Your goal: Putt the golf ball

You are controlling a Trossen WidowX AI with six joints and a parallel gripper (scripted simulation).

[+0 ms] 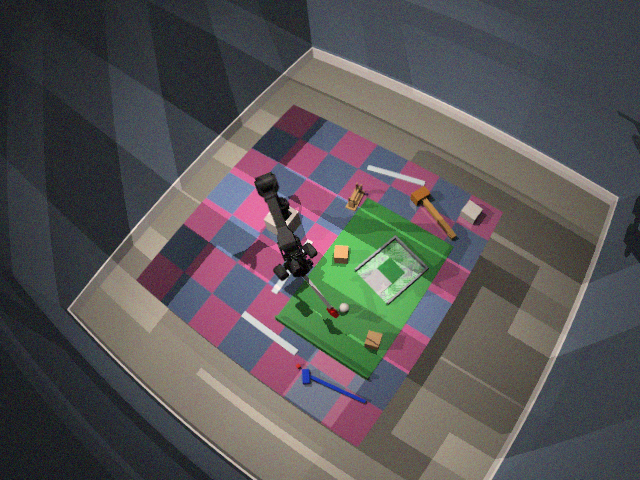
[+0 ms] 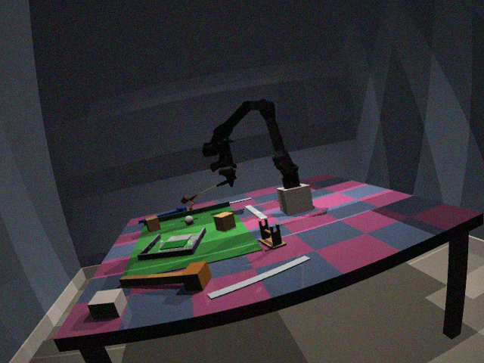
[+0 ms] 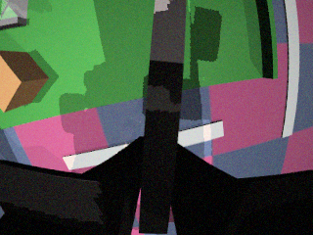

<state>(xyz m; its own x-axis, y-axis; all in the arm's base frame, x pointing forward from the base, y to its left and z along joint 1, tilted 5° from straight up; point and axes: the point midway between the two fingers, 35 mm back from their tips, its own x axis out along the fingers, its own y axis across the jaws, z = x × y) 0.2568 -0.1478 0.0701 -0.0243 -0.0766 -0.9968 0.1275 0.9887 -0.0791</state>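
Right now my gripper tip is 12 cm short of the red putter and 1 cm to the left of it. The rest, counted from my gripper tip: white golf ball 23 cm ahead, 3 cm to the left, 11 cm below; wooden stand 10 cm behind, 47 cm to the left, 10 cm below; green mat 22 cm ahead, 19 cm to the left, 13 cm below.
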